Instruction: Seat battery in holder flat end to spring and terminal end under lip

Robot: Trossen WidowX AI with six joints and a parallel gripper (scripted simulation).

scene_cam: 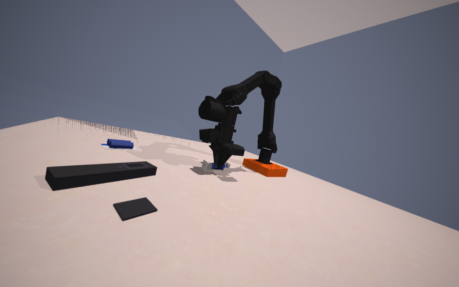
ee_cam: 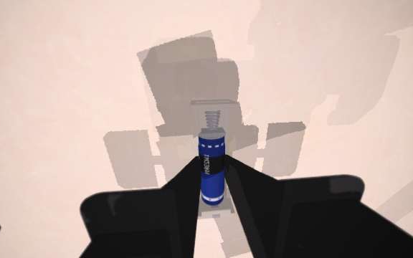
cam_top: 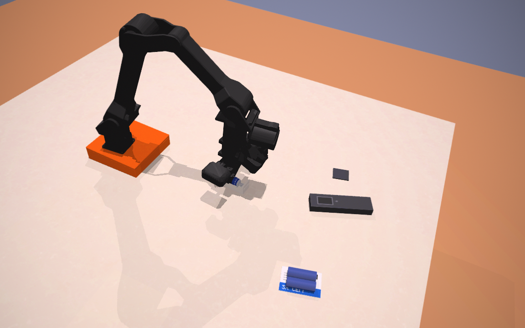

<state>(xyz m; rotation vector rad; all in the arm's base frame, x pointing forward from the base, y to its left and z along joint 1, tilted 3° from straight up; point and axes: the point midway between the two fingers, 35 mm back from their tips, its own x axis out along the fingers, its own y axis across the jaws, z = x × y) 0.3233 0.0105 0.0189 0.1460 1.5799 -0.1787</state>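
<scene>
The battery is 1 cm above my gripper tip. The rest, counted from my gripper tip: black bar 30 cm ahead, 3 cm to the left, 1 cm above; dark square plate 28 cm ahead, 15 cm to the left, 1 cm below.
</scene>
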